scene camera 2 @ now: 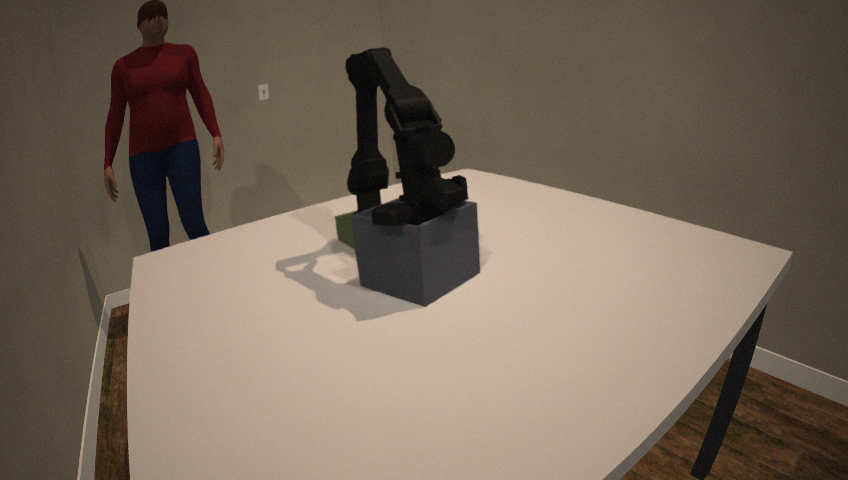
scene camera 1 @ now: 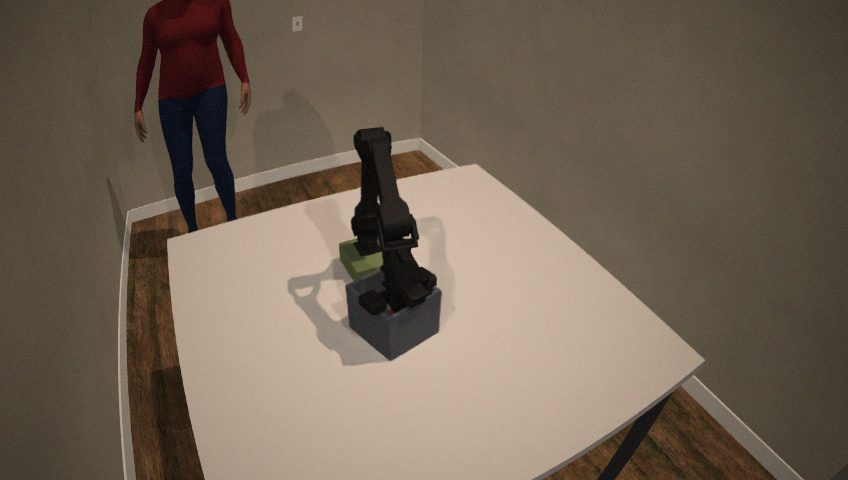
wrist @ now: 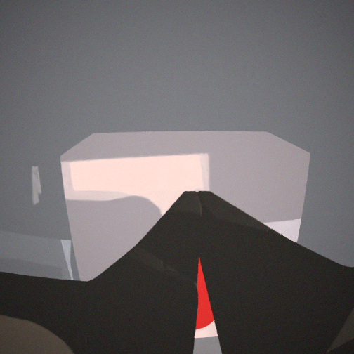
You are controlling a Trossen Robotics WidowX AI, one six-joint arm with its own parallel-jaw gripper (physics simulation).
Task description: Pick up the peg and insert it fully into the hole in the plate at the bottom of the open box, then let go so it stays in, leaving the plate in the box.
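Places are measured from the arm's base along level axes (x down, y ahead, z right), in metres.
Pixels of known places: arm's base at its link origin: (scene camera 1: 367, 247).
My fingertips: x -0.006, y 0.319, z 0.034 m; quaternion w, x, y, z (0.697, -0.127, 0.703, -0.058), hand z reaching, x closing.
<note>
Ahead of a thing's pixels: the offset from my fingertips to its top centre. Level surfaces: height alone.
The open blue-grey box {dx -0.073, dy -0.033, dz +0.005 m} (scene camera 1: 415, 325) (scene camera 2: 451, 256) (wrist: 175, 65) stands on the table. The pale plate (wrist: 135, 172) lies at its bottom in the wrist view, partly lit and partly in shadow; its hole does not show. My gripper (wrist: 195, 203) is shut with nothing between its fingertips, and reaches down into the box over the plate. A red piece {dx -0.022, dy -0.028, dz +0.006 m} (wrist: 204, 306) (scene camera 1: 392, 311), which looks like the peg, shows through the narrow gap behind the fingertips in the wrist view and as a speck in scene camera 1. The fingers hide the rest, so I cannot tell how it sits.
A green block-like object (scene camera 1: 364, 261) (scene camera 2: 344, 230) is behind the box, beside the arm's base, partly hidden. The box walls surround my fingers on the sides. The white table {dx +0.065 m} (scene camera 1: 505, 380) (scene camera 2: 535, 356) bears the box and arm. A person (scene camera 1: 193, 65) (scene camera 2: 160, 107) stands beyond the table.
</note>
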